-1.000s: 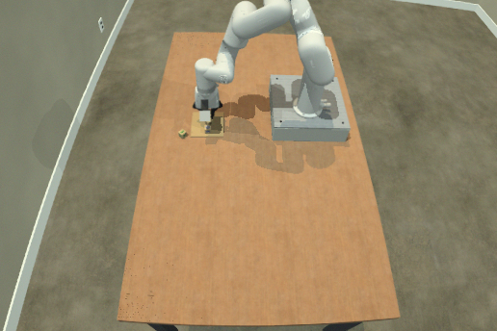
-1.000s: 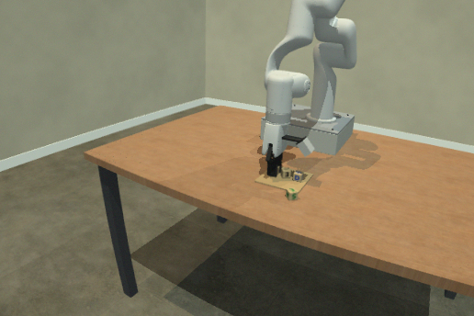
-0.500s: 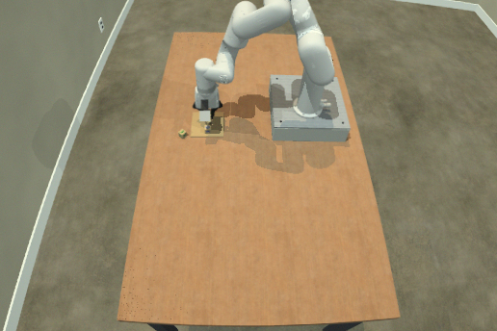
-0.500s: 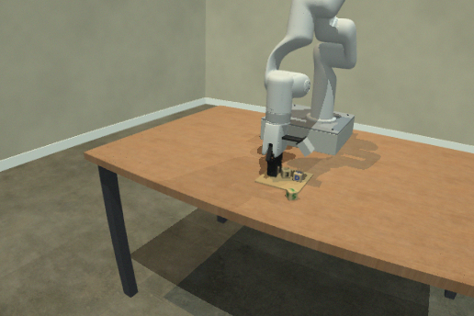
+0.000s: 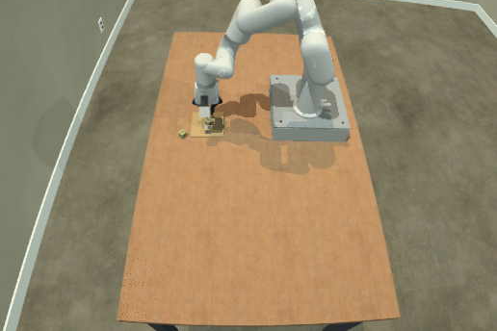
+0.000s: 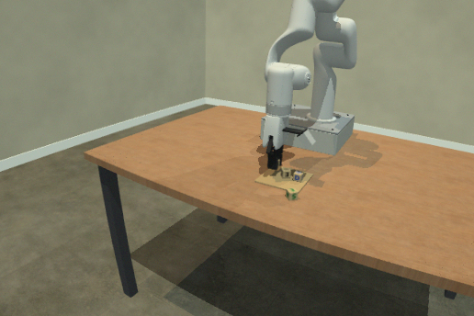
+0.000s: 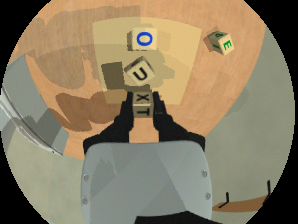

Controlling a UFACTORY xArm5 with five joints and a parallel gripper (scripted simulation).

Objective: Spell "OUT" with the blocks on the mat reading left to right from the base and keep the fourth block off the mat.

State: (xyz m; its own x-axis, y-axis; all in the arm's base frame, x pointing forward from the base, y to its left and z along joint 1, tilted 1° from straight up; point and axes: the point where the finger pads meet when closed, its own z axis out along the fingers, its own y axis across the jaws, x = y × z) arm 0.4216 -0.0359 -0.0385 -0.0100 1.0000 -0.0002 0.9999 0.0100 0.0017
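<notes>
My gripper is now 40 mm to the right of the U block and 30 mm above it. From my hand the other things lie so: tan mat (40 mm to the left, 50 mm below).
</notes>
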